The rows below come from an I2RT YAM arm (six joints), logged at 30 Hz.
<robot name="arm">
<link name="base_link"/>
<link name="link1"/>
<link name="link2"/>
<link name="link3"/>
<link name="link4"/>
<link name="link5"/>
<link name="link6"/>
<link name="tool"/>
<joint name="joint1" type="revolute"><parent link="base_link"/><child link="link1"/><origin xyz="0 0 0.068"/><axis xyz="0 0 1"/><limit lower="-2.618" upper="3.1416"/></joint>
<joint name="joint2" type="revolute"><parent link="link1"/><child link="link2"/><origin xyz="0.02 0.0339 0.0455"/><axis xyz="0 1 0"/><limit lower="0" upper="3.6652"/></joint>
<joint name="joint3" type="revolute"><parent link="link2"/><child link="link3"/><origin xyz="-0.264 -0.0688 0"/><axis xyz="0 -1 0"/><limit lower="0" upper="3.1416"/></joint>
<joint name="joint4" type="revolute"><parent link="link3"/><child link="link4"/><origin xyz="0.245 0.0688 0.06"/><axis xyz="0 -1 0"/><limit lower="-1.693" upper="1.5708"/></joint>
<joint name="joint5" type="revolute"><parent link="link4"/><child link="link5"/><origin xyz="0.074 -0.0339 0.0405"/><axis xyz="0 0 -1"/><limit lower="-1.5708" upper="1.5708"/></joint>
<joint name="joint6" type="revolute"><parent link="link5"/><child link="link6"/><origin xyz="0.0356 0 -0.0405"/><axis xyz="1 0 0"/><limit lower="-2.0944" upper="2.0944"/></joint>
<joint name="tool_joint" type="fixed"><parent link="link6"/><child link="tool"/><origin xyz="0 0 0" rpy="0 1.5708 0"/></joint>
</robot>
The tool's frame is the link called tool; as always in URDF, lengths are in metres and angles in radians.
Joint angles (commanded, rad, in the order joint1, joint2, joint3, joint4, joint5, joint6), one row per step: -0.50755, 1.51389, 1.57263, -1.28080, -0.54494, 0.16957; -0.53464, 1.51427, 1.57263, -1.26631, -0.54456, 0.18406; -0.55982, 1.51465, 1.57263, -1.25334, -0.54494, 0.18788; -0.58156, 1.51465, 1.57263, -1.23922, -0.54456, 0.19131; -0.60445, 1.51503, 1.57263, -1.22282, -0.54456, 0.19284; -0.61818, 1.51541, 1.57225, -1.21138, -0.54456, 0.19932; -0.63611, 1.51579, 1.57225, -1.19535, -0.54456, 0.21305; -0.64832, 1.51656, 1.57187, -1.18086, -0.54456, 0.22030; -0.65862, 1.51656, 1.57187, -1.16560, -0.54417, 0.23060; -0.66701, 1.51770, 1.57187, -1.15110, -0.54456, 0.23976; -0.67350, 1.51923, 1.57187, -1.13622, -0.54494, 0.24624; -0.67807, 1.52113, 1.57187, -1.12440, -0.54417, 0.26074; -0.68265, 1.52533, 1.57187, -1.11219, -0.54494, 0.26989; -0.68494, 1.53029, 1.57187, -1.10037, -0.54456, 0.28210; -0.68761, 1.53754, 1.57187, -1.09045, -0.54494, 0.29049; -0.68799, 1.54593, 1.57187, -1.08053, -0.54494, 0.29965; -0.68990, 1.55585, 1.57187, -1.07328, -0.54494, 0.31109; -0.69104, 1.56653, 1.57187, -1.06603, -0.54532, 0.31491; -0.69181, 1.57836, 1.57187, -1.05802, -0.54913, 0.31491
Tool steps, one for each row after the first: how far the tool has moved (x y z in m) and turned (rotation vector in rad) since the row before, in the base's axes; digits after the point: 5 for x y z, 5 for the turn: -0.00207, -0.00765, 0.00042, 0.00015, -0.00770, -0.03884; -0.00216, -0.00704, 0.00040, -0.00421, -0.00986, -0.02809; -0.00187, -0.00619, 0.00054, -0.00604, -0.01079, -0.02460; -0.00193, -0.00661, 0.00056, -0.00809, -0.01291, -0.02410; -0.00110, -0.00406, 0.00027, -0.00239, -0.00727, -0.01881; -0.00147, -0.00535, 0.00059, -0.00110, -0.00975, -0.02863; -0.00071, -0.00391, 0.00033, -0.00363, -0.00925, -0.01782; -0.00055, -0.00339, 0.00069, -0.00325, -0.01001, -0.01839; -0.00011, -0.00303, 0.00038, -0.00225, -0.00918, -0.01521; 0.00028, -0.00266, 0.00030, -0.00394, -0.00963, -0.01123; 0.00042, -0.00211, 0.00004, 0.00254, -0.00512, -0.01586; 0.00088, -0.00244, -0.00055, 0.00139, -0.00533, -0.01107; 0.00136, -0.00202, -0.00080, 0.00335, -0.00342, -0.01160; 0.00158, -0.00233, -0.00154, 0.00405, -0.00114, -0.00873; 0.00219, -0.00195, -0.00190, 0.00503, 0.00004, -0.00720; 0.00198, -0.00240, -0.00250, 0.00919, 0.00358, -0.01042; 0.00224, -0.00230, -0.00275, 0.00493, 0.00294, -0.00380; 0.00259, -0.00231, -0.00304, 0.00500, 0.00082, 0.00108
